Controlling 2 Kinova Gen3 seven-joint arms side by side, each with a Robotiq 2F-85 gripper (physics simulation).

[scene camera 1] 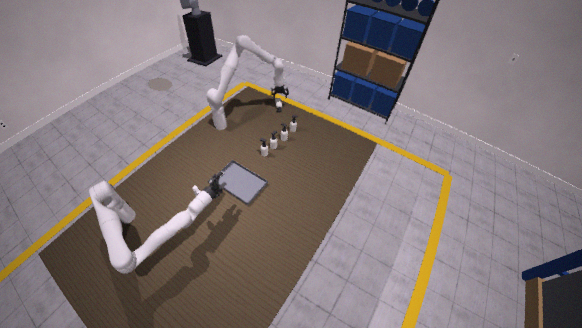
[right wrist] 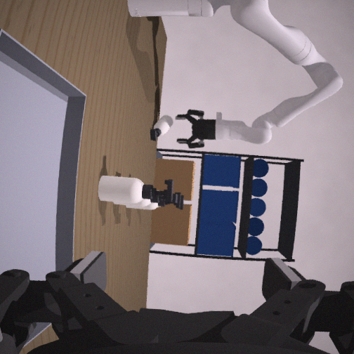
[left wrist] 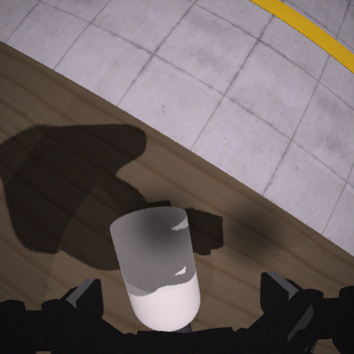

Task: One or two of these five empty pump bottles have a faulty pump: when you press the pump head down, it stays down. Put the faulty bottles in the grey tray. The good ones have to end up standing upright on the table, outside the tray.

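Seen in the pictures: left gripper, between the fingertips: (scene camera 1: pixel 280 98); right gripper, between the fingertips: (scene camera 1: pixel 224 177); left arm's base, origin of its link: (scene camera 1: pixel 221 125); right arm's base, origin of its link: (scene camera 1: pixel 128 216).
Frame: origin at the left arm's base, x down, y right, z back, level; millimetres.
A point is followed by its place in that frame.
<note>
A white pump bottle (scene camera 1: pixel 279 104) @(x -47, y -430, z -280 mm) (left wrist: pixel 162 265) (right wrist: pixel 164 123) lies on its side near the table's far edge. My left gripper (scene camera 1: pixel 280 95) @(x -81, y -463, z -266 mm) (left wrist: pixel 181 295) (right wrist: pixel 175 128) is open above it; in the left wrist view the body shows between the open fingers and the pump head is mostly hidden by the gripper. Four bottles stand upright in a row: the nearest (scene camera 1: pixel 264 149) @(x -72, y 82, z -474 mm) (right wrist: pixel 117 189), a second (scene camera 1: pixel 273 142) @(x -71, y -7, z -490 mm), a third (scene camera 1: pixel 284 134) @(x -69, y -119, z -514 mm) and the farthest (scene camera 1: pixel 293 125) @(x -68, y -241, z -520 mm). The grey tray (scene camera 1: pixel 244 184) @(x -2, y 350, z -495 mm) (right wrist: pixel 30 165) holds no bottle. My right gripper (scene camera 1: pixel 220 182) @(x -194, y 467, z -466 mm) (right wrist: pixel 184 273) is open and empty at the tray's left edge.
A shelf rack (scene camera 1: pixel 413 60) (right wrist: pixel 291 210) with blue bins and brown boxes stands beyond the table. A black pedestal (scene camera 1: pixel 201 37) stands at the back left. A yellow floor line (scene camera 1: pixel 435 240) (left wrist: pixel 310 30) runs around the table (scene camera 1: pixel 300 200) @(x 0, y 265, z -858 mm).
</note>
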